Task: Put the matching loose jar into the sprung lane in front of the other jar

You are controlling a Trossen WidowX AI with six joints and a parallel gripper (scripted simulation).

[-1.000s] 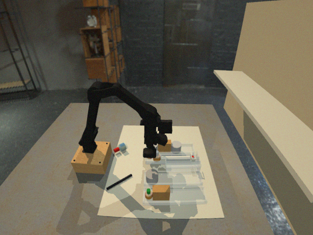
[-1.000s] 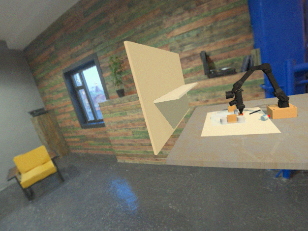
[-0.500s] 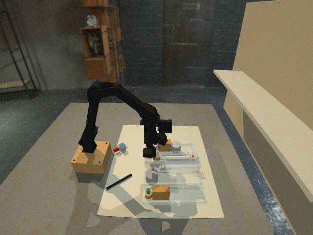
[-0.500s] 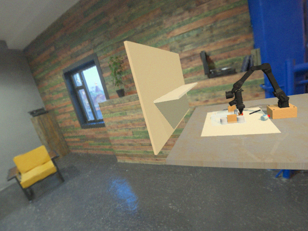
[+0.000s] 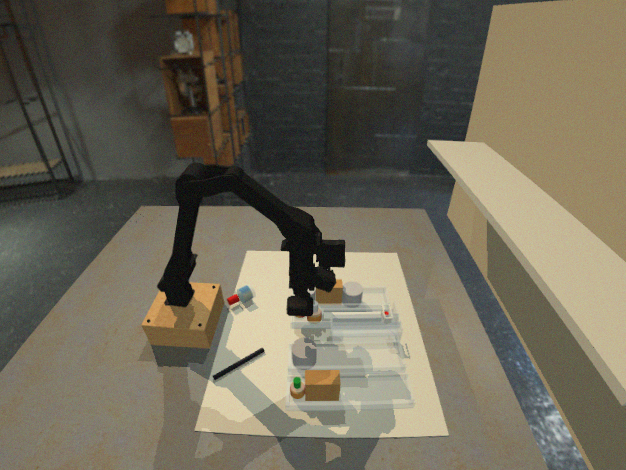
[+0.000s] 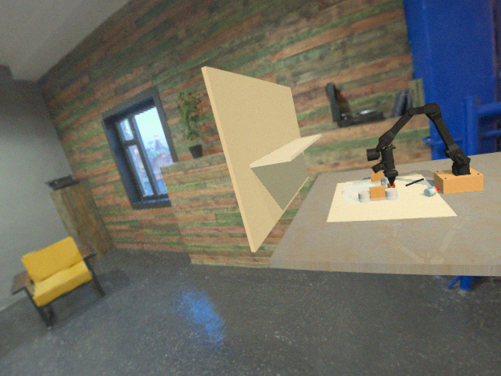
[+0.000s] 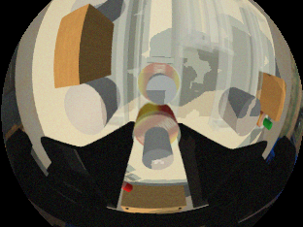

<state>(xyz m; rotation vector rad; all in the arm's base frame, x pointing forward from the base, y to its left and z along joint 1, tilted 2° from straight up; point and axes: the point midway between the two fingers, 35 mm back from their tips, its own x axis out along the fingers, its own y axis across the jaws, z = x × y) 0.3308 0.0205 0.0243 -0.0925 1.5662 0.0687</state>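
Right now the clear sprung lane is 150 mm ahead of my gripper tip, 40 mm below it and 10 mm to the right of it. Also, from my gripper tip: pusher plate (150 mm ahead, 20 mm to the right, 10 mm below); black stick (160 mm to the right, 130 mm behind, 50 mm below); red mark (230 mm ahead, 20 mm to the right, 20 mm above).
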